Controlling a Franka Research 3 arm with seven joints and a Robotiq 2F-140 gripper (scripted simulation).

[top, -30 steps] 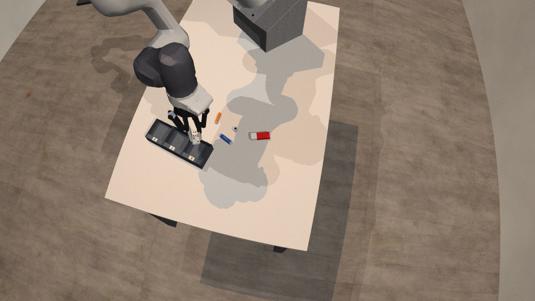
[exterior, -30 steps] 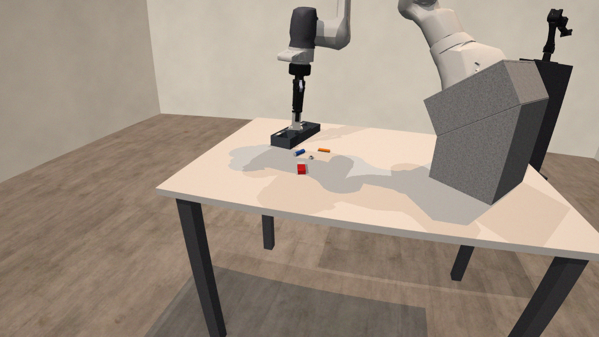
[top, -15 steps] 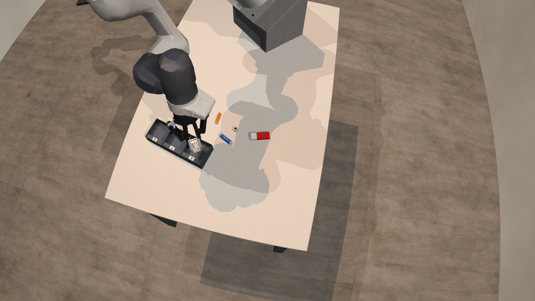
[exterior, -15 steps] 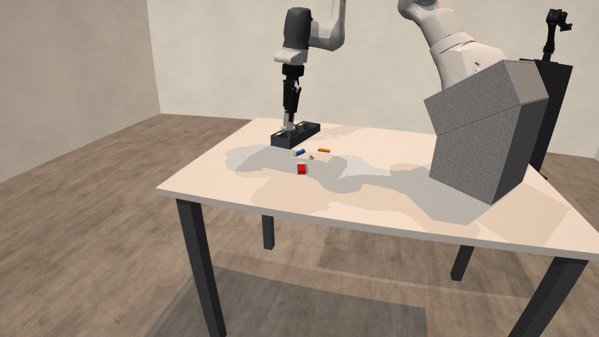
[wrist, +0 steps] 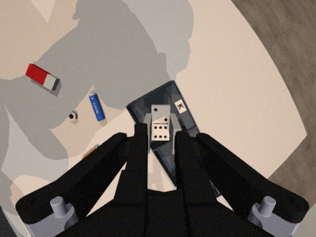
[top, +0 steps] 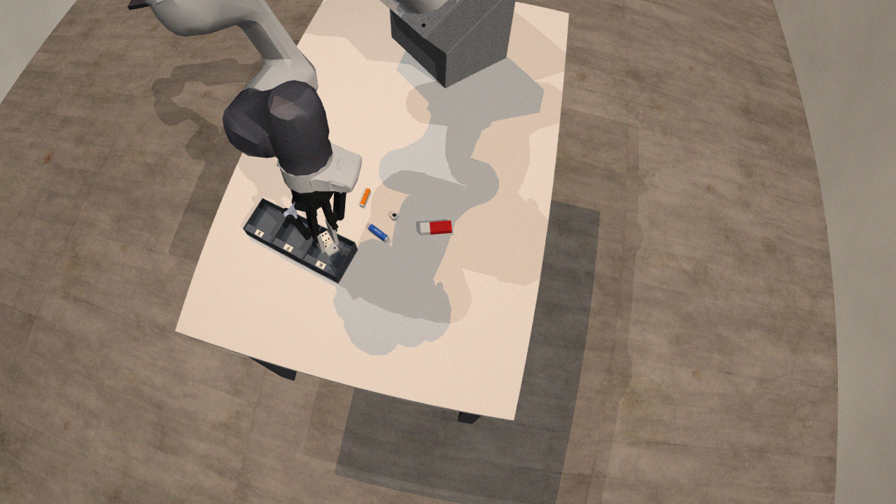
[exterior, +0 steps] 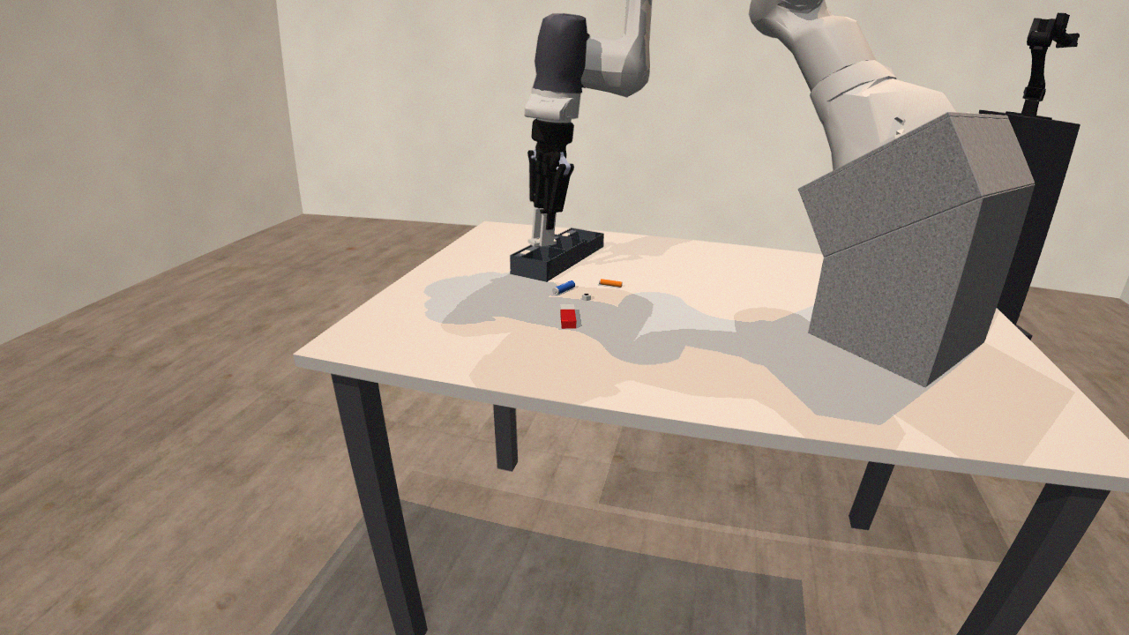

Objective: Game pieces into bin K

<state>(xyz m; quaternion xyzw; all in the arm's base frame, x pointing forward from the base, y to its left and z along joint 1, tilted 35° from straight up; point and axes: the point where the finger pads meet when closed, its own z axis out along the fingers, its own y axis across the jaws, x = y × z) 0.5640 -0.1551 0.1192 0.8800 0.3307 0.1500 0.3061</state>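
Right now the white domino is 3 cm below my hand. Also, from my hand: tray (3 cm behind, 8 cm to the right, 7 cm below); then orange battery (13 cm behind, 6 cm to the left, 9 cm below); then blue battery (4 cm behind, 10 cm to the left, 9 cm below).
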